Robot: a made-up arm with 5 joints.
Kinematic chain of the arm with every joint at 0, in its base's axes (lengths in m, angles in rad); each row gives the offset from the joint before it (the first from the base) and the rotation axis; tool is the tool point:
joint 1: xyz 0 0 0.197 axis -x
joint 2: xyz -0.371 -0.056 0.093 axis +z
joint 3: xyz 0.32 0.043 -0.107 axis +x
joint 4: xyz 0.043 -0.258 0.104 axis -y
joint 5: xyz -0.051 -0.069 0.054 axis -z
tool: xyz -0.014 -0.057 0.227
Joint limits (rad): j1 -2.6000..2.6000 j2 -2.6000..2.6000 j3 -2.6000..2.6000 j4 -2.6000..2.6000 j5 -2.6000..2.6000
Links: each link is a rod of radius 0.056 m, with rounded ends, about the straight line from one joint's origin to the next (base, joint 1, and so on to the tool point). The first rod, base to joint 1, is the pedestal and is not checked.
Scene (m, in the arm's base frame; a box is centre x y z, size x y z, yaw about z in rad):
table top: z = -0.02
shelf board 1: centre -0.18 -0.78 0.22 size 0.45 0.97 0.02 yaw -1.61
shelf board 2: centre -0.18 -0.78 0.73 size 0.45 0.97 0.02 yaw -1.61
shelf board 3: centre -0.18 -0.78 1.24 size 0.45 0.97 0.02 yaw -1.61
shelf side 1: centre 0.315 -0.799 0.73 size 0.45 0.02 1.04 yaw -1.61
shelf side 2: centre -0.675 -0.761 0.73 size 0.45 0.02 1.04 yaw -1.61
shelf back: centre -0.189 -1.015 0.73 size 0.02 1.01 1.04 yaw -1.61
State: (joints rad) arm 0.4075 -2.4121 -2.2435 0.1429 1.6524
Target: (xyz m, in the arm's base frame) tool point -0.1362 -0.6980 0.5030
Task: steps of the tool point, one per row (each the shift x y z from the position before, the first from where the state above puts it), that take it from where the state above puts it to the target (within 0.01 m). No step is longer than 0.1 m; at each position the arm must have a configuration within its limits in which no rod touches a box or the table.
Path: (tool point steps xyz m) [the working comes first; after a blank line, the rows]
Joints at the target: 0.4382 -2.0461 -2.3197 -0.9202 1.2940
Straight joint move there: clear.

1: 0.0174 -0.0551 0.0031
2: 0.0127 -0.0460 0.0132
3: 0.0099 -0.0343 0.0237
4: 0.0089 -0.0202 0.0334

